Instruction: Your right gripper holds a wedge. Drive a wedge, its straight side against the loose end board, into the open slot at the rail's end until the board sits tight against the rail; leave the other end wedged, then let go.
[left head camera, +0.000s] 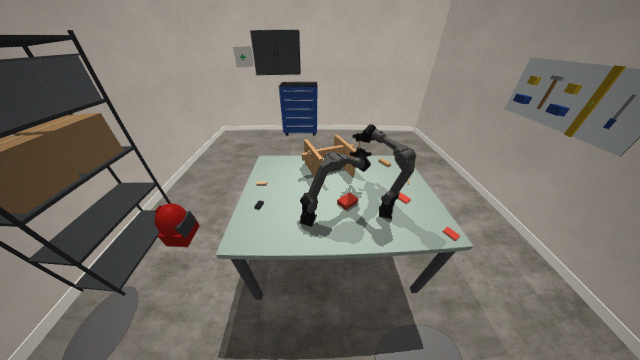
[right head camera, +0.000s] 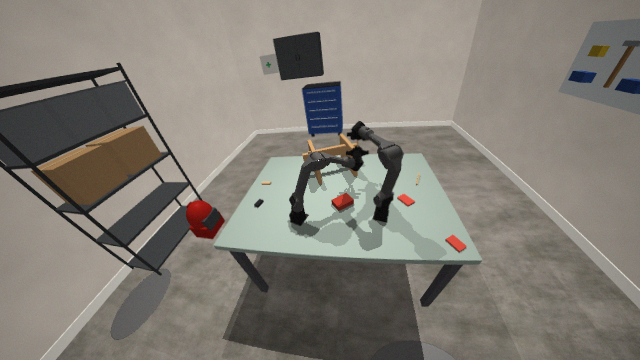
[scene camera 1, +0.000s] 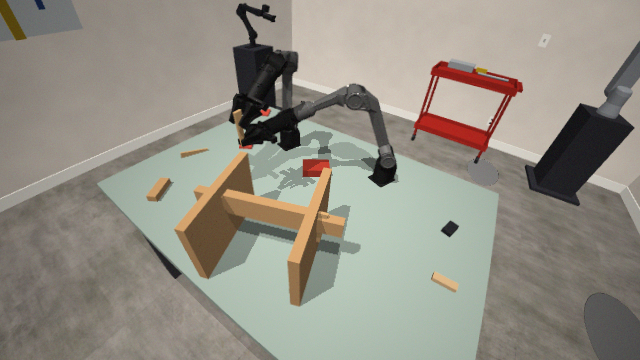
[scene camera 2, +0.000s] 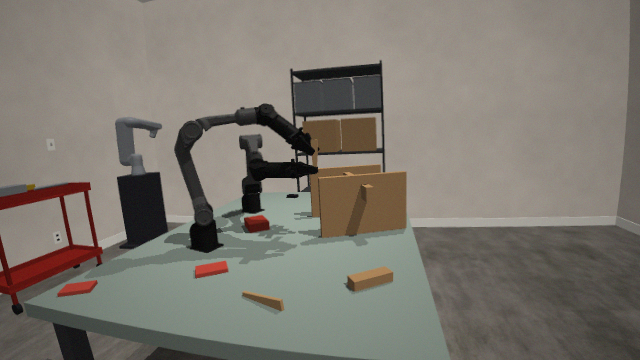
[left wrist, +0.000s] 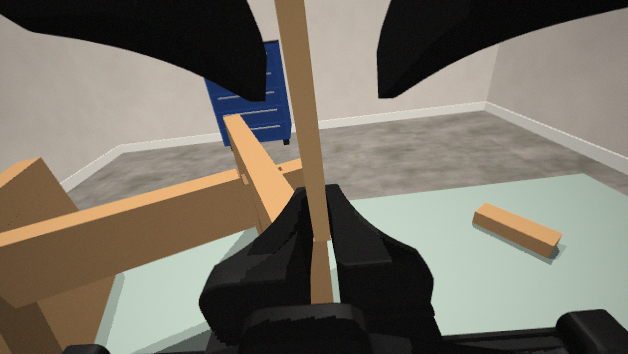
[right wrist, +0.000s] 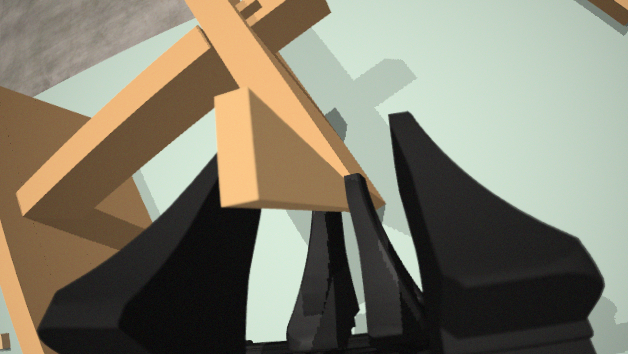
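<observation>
A tan wedge (scene camera 1: 238, 122) (left wrist: 300, 75) (right wrist: 280, 165) stands upright in my left gripper (scene camera 1: 247, 137) (scene camera 2: 316, 170) (right wrist: 339, 180), which is shut on its lower part. My right gripper (scene camera 2: 311, 151) (left wrist: 321, 76) (right wrist: 320, 152) is open around the wedge's top; the wedge is nearer its left finger in the right wrist view. A rail (scene camera 1: 267, 207) (left wrist: 150, 215) joins two upright boards. One end board (scene camera 1: 215, 225) (left wrist: 260, 175) has the rail end and a dark slot (right wrist: 250, 10) beyond it. The other board (scene camera 1: 310, 235) has a small wedge (scene camera 1: 324, 216) at its outer face.
A second long wedge (scene camera 1: 194, 152) (scene camera 2: 262, 300) and a tan block (scene camera 1: 159, 190) (scene camera 2: 370, 278) lie beyond the slotted board. A red box (left head camera: 347, 201) (scene camera 1: 316, 168) sits between the arms. Red plates (scene camera 2: 211, 270) (right head camera: 456, 243), a black item (scene camera 1: 450, 228) and a small tan block (scene camera 1: 445, 281) lie farther out.
</observation>
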